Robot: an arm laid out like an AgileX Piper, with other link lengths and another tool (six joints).
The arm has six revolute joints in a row. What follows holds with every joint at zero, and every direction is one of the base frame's. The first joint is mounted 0.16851 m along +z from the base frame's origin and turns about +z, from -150 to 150 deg. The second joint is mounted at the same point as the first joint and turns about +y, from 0 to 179.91 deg. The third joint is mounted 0.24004 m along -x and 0.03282 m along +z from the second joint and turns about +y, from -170 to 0 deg. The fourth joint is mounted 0.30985 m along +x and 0.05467 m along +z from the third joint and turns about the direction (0.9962, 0, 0.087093), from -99.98 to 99.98 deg. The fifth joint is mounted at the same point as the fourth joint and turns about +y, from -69.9 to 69.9 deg. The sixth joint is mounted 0.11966 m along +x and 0.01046 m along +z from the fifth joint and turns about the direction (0.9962, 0, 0.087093), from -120 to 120 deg. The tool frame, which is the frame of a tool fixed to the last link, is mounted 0.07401 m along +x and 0.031 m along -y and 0.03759 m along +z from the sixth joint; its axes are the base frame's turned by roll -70.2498, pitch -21.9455 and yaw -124.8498 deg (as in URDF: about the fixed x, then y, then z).
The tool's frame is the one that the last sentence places.
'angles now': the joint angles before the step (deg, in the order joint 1, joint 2, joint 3, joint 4, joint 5, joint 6). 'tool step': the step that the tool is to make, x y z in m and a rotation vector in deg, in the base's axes. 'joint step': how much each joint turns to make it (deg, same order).
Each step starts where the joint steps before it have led.
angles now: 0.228 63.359 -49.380 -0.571 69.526 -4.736
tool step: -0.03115 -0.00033 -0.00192 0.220 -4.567 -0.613
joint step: -0.001 -12.032 9.621 0.046 -2.151 0.645
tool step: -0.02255 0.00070 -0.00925 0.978 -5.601 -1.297
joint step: 0.001 -11.569 9.539 0.525 -3.569 1.334
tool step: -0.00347 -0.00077 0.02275 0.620 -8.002 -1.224
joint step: 0.001 -8.186 2.307 -0.001 -2.127 1.358
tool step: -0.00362 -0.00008 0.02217 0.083 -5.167 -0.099
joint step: 0.000 -5.050 0.000 0.000 -0.117 0.117
